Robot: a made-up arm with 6 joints. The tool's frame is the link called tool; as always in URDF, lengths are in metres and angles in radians. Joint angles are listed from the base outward.
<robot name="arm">
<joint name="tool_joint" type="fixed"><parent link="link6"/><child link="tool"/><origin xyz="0 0 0" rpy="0 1.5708 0"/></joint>
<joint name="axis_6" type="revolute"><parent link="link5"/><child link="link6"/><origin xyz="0 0 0.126" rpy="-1.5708 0 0"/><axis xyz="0 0 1"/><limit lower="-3.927" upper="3.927"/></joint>
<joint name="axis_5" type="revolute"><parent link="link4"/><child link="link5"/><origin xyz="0 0 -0.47" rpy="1.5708 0 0"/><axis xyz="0 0 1"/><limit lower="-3.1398" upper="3.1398"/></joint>
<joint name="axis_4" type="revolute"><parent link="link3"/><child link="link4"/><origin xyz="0 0 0" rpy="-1.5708 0 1.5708"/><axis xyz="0 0 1"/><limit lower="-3.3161" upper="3.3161"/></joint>
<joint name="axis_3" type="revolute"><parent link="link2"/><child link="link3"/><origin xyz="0 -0.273 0" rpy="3.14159 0 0"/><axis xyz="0 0 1"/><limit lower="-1.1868" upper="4.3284"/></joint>
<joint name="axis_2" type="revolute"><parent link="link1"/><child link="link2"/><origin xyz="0 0 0" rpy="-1.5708 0 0"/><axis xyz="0 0 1"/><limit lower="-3.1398" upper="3.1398"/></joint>
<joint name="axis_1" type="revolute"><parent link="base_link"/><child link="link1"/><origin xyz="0 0 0.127"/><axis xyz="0 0 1"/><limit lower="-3.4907" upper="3.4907"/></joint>
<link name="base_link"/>
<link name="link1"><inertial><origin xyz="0.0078 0.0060 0.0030"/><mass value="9.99"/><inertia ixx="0.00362" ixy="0" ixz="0" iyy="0.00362" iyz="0" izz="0.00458"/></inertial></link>
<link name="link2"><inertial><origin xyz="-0.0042 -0.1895 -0.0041"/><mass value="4.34"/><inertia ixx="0.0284" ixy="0" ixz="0" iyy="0.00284" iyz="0" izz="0.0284"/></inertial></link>
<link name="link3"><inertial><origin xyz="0.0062 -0.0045 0.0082"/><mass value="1.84"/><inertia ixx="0.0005" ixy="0" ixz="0" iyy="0.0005" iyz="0" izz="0.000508"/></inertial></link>
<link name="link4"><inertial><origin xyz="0.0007 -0.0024 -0.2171"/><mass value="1.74"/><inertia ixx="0.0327" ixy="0" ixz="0" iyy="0.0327" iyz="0" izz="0.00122"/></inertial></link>
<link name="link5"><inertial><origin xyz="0.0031 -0.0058 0.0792"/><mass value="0.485"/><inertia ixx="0.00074" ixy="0" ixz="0" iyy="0.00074" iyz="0" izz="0.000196"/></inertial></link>
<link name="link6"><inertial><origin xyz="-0.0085 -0.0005 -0.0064"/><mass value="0.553"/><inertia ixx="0.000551" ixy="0" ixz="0" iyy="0.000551" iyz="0" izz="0.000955"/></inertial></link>
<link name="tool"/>
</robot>
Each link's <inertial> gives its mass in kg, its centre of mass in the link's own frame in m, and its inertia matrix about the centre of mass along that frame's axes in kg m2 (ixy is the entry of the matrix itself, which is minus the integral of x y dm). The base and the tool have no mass. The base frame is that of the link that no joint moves.
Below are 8 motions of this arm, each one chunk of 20 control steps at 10 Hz.
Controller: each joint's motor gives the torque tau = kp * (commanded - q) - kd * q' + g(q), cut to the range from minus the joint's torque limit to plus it. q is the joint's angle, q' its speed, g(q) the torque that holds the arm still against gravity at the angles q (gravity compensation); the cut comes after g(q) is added. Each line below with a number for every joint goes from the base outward.
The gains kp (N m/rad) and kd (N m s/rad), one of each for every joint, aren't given. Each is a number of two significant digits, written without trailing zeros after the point. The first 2 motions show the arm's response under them.
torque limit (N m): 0.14 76 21 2.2 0.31 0.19
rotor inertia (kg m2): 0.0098 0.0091 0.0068 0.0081 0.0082 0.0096
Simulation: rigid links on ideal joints. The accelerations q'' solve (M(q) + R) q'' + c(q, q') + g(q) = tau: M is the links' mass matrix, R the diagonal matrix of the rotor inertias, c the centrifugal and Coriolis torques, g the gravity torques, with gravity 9.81 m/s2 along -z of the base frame. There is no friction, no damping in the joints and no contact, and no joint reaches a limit. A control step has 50 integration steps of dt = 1/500 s. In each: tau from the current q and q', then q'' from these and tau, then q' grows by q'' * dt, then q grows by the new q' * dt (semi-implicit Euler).
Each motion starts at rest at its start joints. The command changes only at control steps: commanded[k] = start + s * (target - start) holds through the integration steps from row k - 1 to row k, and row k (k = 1, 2, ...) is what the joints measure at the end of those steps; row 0 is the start. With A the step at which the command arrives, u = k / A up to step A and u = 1 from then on. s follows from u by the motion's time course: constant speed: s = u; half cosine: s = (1 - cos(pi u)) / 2; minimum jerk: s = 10 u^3 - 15 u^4 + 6 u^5; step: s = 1 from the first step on.
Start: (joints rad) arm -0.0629 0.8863 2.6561 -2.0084 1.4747 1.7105
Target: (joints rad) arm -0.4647 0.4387 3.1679 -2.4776 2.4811 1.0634
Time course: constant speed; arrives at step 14
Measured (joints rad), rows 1 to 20:
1: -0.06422 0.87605 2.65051 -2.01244 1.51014 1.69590
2: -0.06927 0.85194 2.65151 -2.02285 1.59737 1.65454
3: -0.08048 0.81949 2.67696 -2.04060 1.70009 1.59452
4: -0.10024 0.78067 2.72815 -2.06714 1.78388 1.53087
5: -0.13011 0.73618 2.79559 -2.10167 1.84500 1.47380
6: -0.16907 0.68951 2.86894 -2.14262 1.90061 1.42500
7: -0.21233 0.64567 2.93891 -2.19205 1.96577 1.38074
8: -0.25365 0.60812 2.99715 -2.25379 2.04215 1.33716
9: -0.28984 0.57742 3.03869 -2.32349 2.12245 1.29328
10: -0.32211 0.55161 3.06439 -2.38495 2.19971 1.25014
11: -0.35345 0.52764 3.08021 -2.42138 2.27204 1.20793
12: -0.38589 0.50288 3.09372 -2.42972 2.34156 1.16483
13: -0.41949 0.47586 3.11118 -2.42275 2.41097 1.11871
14: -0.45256 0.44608 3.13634 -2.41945 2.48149 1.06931
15: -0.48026 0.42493 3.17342 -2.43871 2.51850 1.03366
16: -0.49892 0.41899 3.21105 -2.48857 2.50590 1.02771
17: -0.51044 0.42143 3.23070 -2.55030 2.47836 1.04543
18: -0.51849 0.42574 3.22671 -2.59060 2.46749 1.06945
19: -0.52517 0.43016 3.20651 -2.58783 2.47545 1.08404
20: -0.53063 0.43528 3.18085 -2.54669 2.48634 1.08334
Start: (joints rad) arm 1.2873 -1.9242 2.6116 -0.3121 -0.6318 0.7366
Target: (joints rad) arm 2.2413 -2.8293 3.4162 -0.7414 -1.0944 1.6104
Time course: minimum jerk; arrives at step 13
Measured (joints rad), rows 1 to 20:
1: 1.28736 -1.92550 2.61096 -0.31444 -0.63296 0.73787
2: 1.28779 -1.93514 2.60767 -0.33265 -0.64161 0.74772
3: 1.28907 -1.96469 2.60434 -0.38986 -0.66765 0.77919
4: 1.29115 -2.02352 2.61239 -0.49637 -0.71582 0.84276
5: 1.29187 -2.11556 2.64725 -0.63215 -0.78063 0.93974
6: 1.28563 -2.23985 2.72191 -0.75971 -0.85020 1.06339
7: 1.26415 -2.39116 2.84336 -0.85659 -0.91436 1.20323
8: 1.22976 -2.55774 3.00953 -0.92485 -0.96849 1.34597
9: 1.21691 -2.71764 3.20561 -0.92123 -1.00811 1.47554
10: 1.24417 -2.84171 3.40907 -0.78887 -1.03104 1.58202
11: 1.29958 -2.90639 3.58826 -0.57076 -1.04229 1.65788
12: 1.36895 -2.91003 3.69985 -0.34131 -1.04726 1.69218
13: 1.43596 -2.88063 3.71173 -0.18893 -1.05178 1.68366
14: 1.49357 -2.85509 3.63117 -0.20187 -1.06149 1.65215
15: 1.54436 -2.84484 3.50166 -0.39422 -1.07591 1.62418
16: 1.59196 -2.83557 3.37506 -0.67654 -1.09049 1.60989
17: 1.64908 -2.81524 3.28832 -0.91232 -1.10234 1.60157
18: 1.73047 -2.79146 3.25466 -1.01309 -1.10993 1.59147
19: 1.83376 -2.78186 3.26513 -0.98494 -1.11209 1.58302
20: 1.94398 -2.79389 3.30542 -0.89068 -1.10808 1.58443
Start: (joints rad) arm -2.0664 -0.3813 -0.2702 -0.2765 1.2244 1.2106
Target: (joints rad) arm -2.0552 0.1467 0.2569 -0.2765 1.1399 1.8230
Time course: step
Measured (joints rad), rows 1 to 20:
1: -2.10753 -0.09571 0.07102 -0.42894 1.21387 1.32848
2: -2.13026 0.24905 0.47348 -0.34676 1.14592 1.61100
3: -2.12374 0.28560 0.38482 -0.03800 1.06718 1.87946
4: -2.11115 0.18545 0.16843 -0.03563 1.06169 2.00802
5: -2.10289 0.13087 0.11311 -0.31834 1.12330 1.97852
6: -2.10533 0.13960 0.16778 -0.53505 1.17832 1.86276
7: -2.09740 0.16083 0.22661 -0.52675 1.17915 1.76191
8: -2.08045 0.16265 0.25037 -0.38584 1.14416 1.73305
9: -2.06435 0.15040 0.25959 -0.25816 1.11789 1.76980
10: -2.05101 0.13884 0.27560 -0.20041 1.12060 1.82658
11: -2.03959 0.13336 0.29354 -0.18964 1.13908 1.86064
12: -2.02975 0.13262 0.30098 -0.19380 1.15138 1.85949
13: -2.02153 0.13512 0.29469 -0.20369 1.14963 1.83772
14: -2.01500 0.14010 0.27951 -0.22306 1.14096 1.81679
15: -2.01003 0.14616 0.26148 -0.25278 1.13509 1.80863
16: -2.00631 0.15140 0.24512 -0.28669 1.13522 1.81228
17: -2.00353 0.15450 0.23368 -0.31557 1.13839 1.82004
18: -2.00146 0.15522 0.22922 -0.33202 1.14064 1.82516
19: -2.00002 0.15398 0.23202 -0.33306 1.14062 1.82558
20: -1.99931 0.15143 0.24041 -0.32038 1.13948 1.82316

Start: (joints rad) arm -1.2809 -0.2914 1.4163 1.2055 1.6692 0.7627
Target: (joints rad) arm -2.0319 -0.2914 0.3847 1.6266 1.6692 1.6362
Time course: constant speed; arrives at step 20
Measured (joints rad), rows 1 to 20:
1: -1.28084 -0.29919 1.39500 1.21561 1.66995 0.77974
2: -1.28492 -0.30843 1.35515 1.23584 1.67062 0.82424
3: -1.29849 -0.31086 1.30797 1.25892 1.67046 0.88445
4: -1.32620 -0.30754 1.25201 1.28141 1.66969 0.94362
5: -1.37184 -0.30129 1.18684 1.30430 1.66870 0.99173
6: -1.43635 -0.29389 1.11702 1.33179 1.66780 1.02908
7: -1.51446 -0.28704 1.04810 1.36679 1.66724 1.06248
8: -1.59435 -0.28236 0.98422 1.40535 1.66704 1.09881
9: -1.66315 -0.28066 0.92757 1.43730 1.66703 1.14091
10: -1.71356 -0.28182 0.87818 1.45491 1.66717 1.18748
11: -1.74569 -0.28507 0.83442 1.45956 1.66759 1.23552
12: -1.76469 -0.28936 0.79364 1.46009 1.66830 1.28259
13: -1.77746 -0.29351 0.75283 1.46610 1.66909 1.32785
14: -1.79007 -0.29650 0.70945 1.48255 1.66962 1.37165
15: -1.80620 -0.29772 0.66190 1.50853 1.66965 1.41473
16: -1.82701 -0.29710 0.60973 1.53935 1.66920 1.45765
17: -1.85198 -0.29500 0.55357 1.56981 1.66851 1.50059
18: -1.88015 -0.29211 0.49492 1.59672 1.66785 1.54353
19: -1.91090 -0.28922 0.43571 1.61968 1.66742 1.58650
20: -1.94405 -0.28705 0.37786 1.64020 1.66726 1.62961

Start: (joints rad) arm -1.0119 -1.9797 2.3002 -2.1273 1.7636 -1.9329
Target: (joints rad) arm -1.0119 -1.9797 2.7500 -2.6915 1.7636 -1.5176
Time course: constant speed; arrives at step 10
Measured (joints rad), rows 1 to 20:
1: -1.01098 -1.97349 2.31653 -2.13777 1.76304 -1.91847
2: -1.00807 -1.96499 2.34994 -2.17264 1.76254 -1.87918
3: -1.00343 -1.96206 2.39108 -2.22843 1.76292 -1.82406
4: -0.99777 -1.96517 2.43997 -2.29297 1.76355 -1.76753
5: -0.99154 -1.97160 2.49763 -2.35919 1.76341 -1.71887
6: -0.98491 -1.97904 2.56053 -2.42749 1.76246 -1.67900
7: -0.97827 -1.98568 2.62311 -2.49968 1.76156 -1.64337
8: -0.97243 -1.98995 2.68087 -2.57424 1.76146 -1.60683
9: -0.96834 -1.99106 2.73131 -2.64619 1.76216 -1.56692
10: -0.96669 -1.98927 2.77408 -2.70984 1.76309 -1.52420
11: -0.96850 -1.99048 2.79686 -2.75903 1.76420 -1.49552
12: -0.97462 -1.99391 2.79794 -2.78009 1.76460 -1.49283
13: -0.98449 -1.99362 2.78818 -2.77004 1.76377 -1.50658
14: -0.99655 -1.98848 2.77332 -2.74115 1.76274 -1.52144
15: -1.00907 -1.98134 2.75538 -2.70787 1.76257 -1.52787
16: -1.02071 -1.97498 2.73778 -2.67876 1.76321 -1.52532
17: -1.03058 -1.97077 2.72512 -2.65800 1.76395 -1.51889
18: -1.03828 -1.96921 2.72027 -2.64789 1.76427 -1.51403
19: -1.04378 -1.97037 2.72331 -2.64902 1.76413 -1.51309
20: -1.04735 -1.97372 2.73228 -2.65968 1.76378 -1.51512

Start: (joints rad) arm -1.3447 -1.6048 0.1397 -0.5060 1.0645 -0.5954
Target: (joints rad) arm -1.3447 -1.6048 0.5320 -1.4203 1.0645 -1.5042
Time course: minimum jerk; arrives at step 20
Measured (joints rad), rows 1 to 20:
1: -1.34469 -1.60476 0.13987 -0.50649 1.06450 -0.59573
2: -1.34458 -1.60452 0.14123 -0.51031 1.06447 -0.59848
3: -1.34422 -1.60391 0.14556 -0.52244 1.06436 -0.60809
4: -1.34342 -1.60302 0.15461 -0.54729 1.06409 -0.62971
5: -1.34204 -1.60213 0.16953 -0.58675 1.06369 -0.66680
6: -1.34001 -1.60150 0.19079 -0.64002 1.06329 -0.71988
7: -1.33733 -1.60125 0.21826 -0.70468 1.06305 -0.78691
8: -1.33412 -1.60138 0.25126 -0.77779 1.06306 -0.86449
9: -1.33056 -1.60188 0.28852 -0.85653 1.06328 -0.94897
10: -1.32688 -1.60269 0.32837 -0.93841 1.06358 -1.03696
11: -1.32332 -1.60377 0.36889 -1.02111 1.06384 -1.12528
12: -1.32013 -1.60498 0.40819 -1.10222 1.06400 -1.21071
13: -1.31752 -1.60620 0.44450 -1.17913 1.06407 -1.28998
14: -1.31571 -1.60732 0.47634 -1.24904 1.06409 -1.35994
15: -1.31485 -1.60824 0.50257 -1.30927 1.06410 -1.41797
16: -1.31507 -1.60889 0.52247 -1.35757 1.06413 -1.46232
17: -1.31643 -1.60921 0.53576 -1.39258 1.06417 -1.49241
18: -1.31891 -1.60916 0.54263 -1.41416 1.06423 -1.50892
19: -1.32238 -1.60865 0.54387 -1.42376 1.06429 -1.51394
20: -1.32661 -1.60762 0.54092 -1.42463 1.06438 -1.51112

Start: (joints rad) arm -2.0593 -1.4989 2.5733 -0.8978 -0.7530 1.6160
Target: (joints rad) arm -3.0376 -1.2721 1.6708 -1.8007 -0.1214 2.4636
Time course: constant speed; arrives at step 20
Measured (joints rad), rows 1 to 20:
1: -2.05930 -1.49924 2.56448 -0.90037 -0.73624 1.63185
2: -2.05922 -1.49685 2.54001 -0.91308 -0.69497 1.67561
3: -2.05897 -1.48845 2.50028 -0.94225 -0.64688 1.73647
4: -2.05855 -1.47409 2.44662 -0.99011 -0.60917 1.79640
5: -2.05816 -1.45571 2.38213 -1.05426 -0.58396 1.84413
6: -2.05833 -1.43532 2.31253 -1.12761 -0.56245 1.87949
7: -2.05971 -1.41485 2.24423 -1.20021 -0.53638 1.90955
8: -2.06281 -1.39625 2.18209 -1.26349 -0.50422 1.94204
9: -2.06779 -1.38111 2.12879 -1.31414 -0.46944 1.98096
10: -2.07447 -1.37002 2.08493 -1.35439 -0.43556 2.02573
11: -2.08250 -1.36243 2.04920 -1.38933 -0.40353 2.07320
12: -2.09158 -1.35706 2.01869 -1.42386 -0.37232 2.12023
13: -2.10150 -1.35227 1.98959 -1.46103 -0.34086 2.16526
14: -2.11221 -1.34649 1.95815 -1.50201 -0.30904 2.20838
15: -2.12374 -1.33859 1.92159 -1.54668 -0.27739 2.25046
16: -2.13618 -1.32802 1.87860 -1.59408 -0.24625 2.29221
17: -2.14969 -1.31491 1.82949 -1.64273 -0.21542 2.33384
18: -2.16447 -1.29993 1.77590 -1.69096 -0.18439 2.37529
19: -2.18071 -1.28411 1.72030 -1.73745 -0.15282 2.41650
20: -2.19857 -1.26856 1.66526 -1.78164 -0.12071 2.45769

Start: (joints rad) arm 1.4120 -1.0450 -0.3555 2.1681 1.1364 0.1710
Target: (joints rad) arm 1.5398 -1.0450 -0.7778 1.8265 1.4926 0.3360
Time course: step
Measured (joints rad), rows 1 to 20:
1: 1.42163 -1.07404 -0.46811 1.98114 1.29933 0.24851
2: 1.44087 -1.08802 -0.65656 1.72552 1.55285 0.36599
3: 1.45696 -1.05092 -0.81266 1.61455 1.64080 0.41887
4: 1.46562 -1.00840 -0.91801 1.65553 1.55311 0.38910
5: 1.46977 -1.00122 -0.96526 1.78055 1.44146 0.31876
6: 1.47452 -1.02016 -0.94586 1.90959 1.41894 0.26875
7: 1.48411 -1.03816 -0.87206 1.97604 1.47096 0.27033
8: 1.50017 -1.04671 -0.78023 1.95132 1.52063 0.30998
9: 1.52134 -1.05269 -0.70760 1.86417 1.52491 0.35402
10: 1.54420 -1.05979 -0.67379 1.77502 1.49917 0.37771
11: 1.56529 -1.06339 -0.67914 1.72890 1.47858 0.37572
12: 1.58284 -1.05872 -0.71214 1.73437 1.47849 0.35760
13: 1.59668 -1.04800 -0.75768 1.77365 1.48963 0.33711
14: 1.60733 -1.03820 -0.80136 1.82279 1.49735 0.32346
15: 1.61529 -1.03409 -0.83098 1.86397 1.49710 0.31893
16: 1.62093 -1.03522 -0.83902 1.88724 1.49356 0.32130
17: 1.62447 -1.03862 -0.82573 1.88882 1.49181 0.32705
18: 1.62591 -1.04233 -0.79902 1.87110 1.49241 0.33334
19: 1.62501 -1.04598 -0.77039 1.84265 1.49333 0.33854
20: 1.62144 -1.04922 -0.74967 1.81529 1.49328 0.34201

